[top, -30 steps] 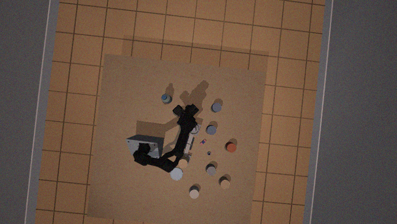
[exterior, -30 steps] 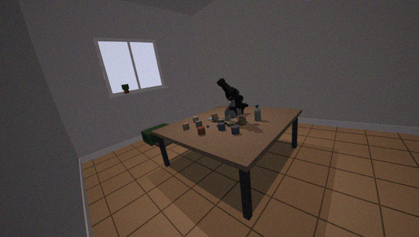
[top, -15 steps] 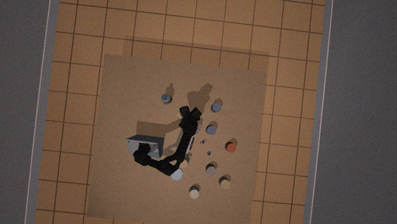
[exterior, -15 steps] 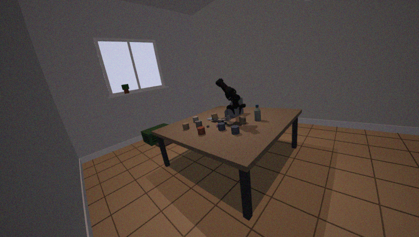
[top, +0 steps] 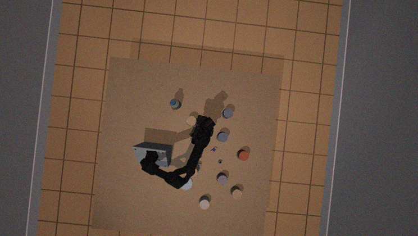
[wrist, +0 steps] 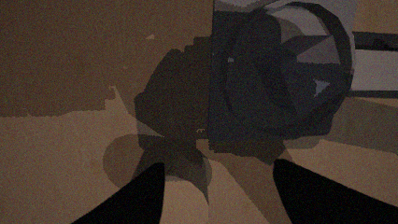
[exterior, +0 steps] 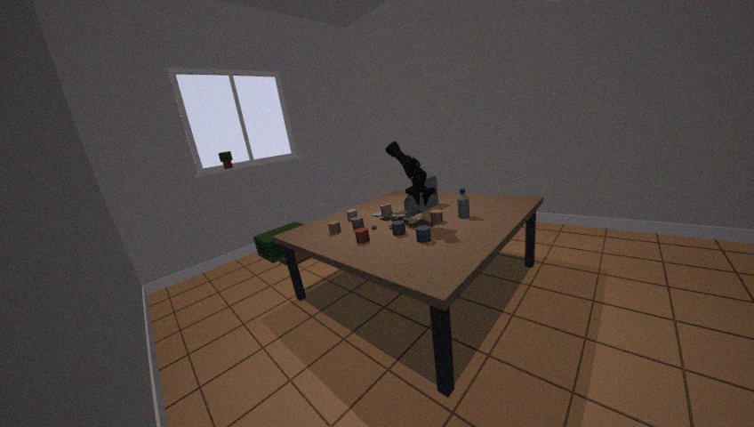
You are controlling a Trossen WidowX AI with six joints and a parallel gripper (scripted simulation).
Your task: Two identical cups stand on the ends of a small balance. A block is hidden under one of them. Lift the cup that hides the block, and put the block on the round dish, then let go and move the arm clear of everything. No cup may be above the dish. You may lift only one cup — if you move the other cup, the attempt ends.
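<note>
Now: gripper tip 90 mm past the round dish, 420 mm to the left of it and 110 mm above it. The rest, counted from my gripper tip: grey lump (70 mm behind, 60 mm to the left, 110 mm below); balance (170 mm to the right, 80 mm below); bottle (180 mm behind, 170 mm to the left).
</note>
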